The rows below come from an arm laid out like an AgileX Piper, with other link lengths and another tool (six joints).
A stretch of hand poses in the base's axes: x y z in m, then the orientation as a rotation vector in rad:
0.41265 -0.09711 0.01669 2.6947 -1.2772 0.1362
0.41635 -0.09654 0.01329 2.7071 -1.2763 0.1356
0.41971 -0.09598 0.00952 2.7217 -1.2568 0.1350
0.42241 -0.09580 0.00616 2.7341 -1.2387 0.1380
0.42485 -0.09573 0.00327 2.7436 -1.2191 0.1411
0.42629 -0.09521 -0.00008 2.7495 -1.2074 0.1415
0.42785 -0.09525 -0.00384 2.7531 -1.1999 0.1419
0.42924 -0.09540 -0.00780 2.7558 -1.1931 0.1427
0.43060 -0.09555 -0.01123 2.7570 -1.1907 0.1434
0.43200 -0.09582 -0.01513 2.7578 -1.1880 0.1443
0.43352 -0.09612 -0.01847 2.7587 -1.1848 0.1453
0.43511 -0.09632 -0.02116 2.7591 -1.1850 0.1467
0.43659 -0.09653 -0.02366 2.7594 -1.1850 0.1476
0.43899 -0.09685 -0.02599 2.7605 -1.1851 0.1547
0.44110 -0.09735 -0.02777 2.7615 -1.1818 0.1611
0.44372 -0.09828 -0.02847 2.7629 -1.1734 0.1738
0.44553 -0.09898 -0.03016 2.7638 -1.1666 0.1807
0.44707 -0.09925 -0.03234 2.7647 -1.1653 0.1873
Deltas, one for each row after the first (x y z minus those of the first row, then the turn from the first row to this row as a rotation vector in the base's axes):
0.00370 0.00057 -0.00340 0.0100 -0.0036 0.0045
0.00706 0.00113 -0.00717 0.0146 -0.0038 0.0205
0.00976 0.00131 -0.01053 0.0172 -0.0058 0.0351
0.01220 0.00138 -0.01342 0.0169 -0.0067 0.0497
0.01364 0.00190 -0.01677 0.0173 -0.0064 0.0584
0.01520 0.00186 -0.02053 0.0174 -0.0063 0.0639
0.01659 0.00171 -0.02449 0.0169 -0.0063 0.0688
0.01795 0.00156 -0.02792 0.0169 -0.0066 0.0706
0.01935 0.00129 -0.03182 0.0164 -0.0069 0.0725
0.02087 0.00099 -0.03516 0.0157 -0.0071 0.0747
0.02246 0.00079 -0.03785 0.0158 -0.0082 0.0748
0.02394 0.00058 -0.04035 0.0158 -0.0088 0.0749
0.02634 0.00026 -0.04268 0.0150 -0.0136 0.0756
0.02845 -0.00024 -0.04446 0.0131 -0.0172 0.0782
0.03107 -0.00117 -0.04516 0.0083 -0.0238 0.0842
0.03288 -0.00187 -0.04685 0.0049 -0.0270 0.0889
0.03442 -0.00214 -0.04903 0.0037 -0.0311 0.0903

